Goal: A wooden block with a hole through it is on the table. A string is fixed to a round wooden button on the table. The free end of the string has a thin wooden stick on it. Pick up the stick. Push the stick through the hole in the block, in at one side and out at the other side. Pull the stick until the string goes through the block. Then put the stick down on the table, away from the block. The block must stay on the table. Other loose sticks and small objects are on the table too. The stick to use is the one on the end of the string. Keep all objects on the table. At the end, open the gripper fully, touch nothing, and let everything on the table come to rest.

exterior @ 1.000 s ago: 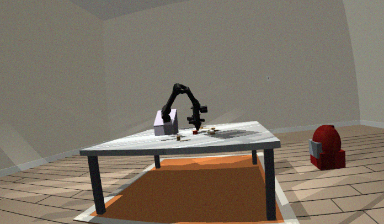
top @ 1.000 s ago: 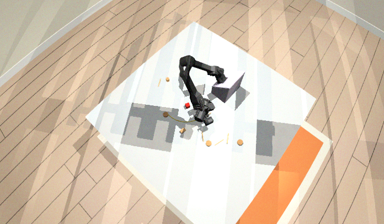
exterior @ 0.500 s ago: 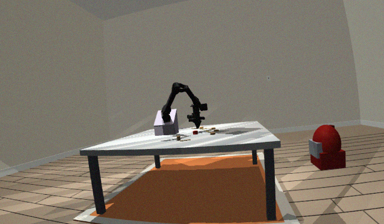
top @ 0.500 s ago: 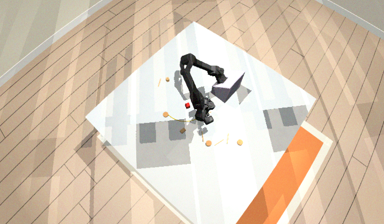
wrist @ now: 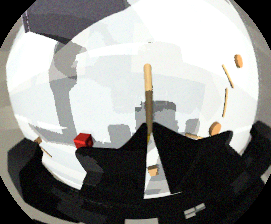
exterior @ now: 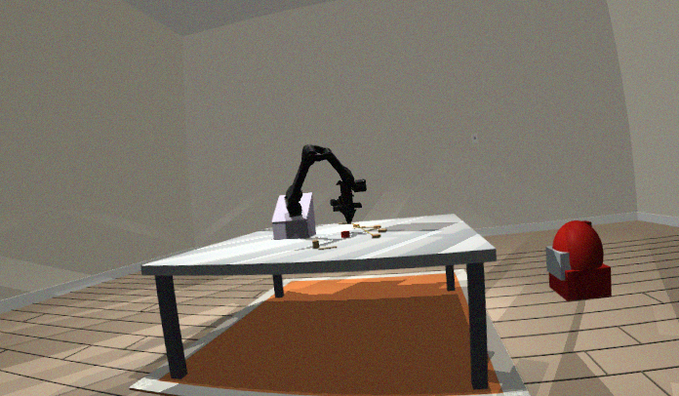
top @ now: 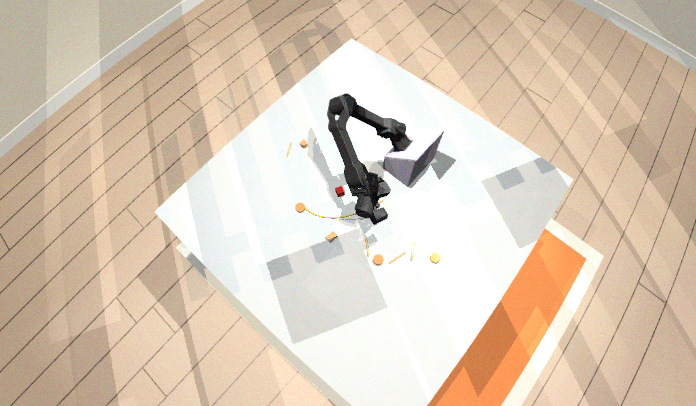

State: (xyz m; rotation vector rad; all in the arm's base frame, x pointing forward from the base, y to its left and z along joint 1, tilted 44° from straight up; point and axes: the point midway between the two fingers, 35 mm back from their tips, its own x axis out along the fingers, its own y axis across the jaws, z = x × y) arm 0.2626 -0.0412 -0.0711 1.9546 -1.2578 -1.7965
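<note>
My gripper tip is 170 mm short of the tan wooden block, 60 mm to the left of it and 40 mm above it. Also, from my gripper tip: red cube 10 mm behind, 140 mm to the right, 30 mm below; round wooden button 140 mm ahead, 230 mm to the right, 40 mm below; thin wooden stick 10 mm behind, 10 mm to the left.
</note>
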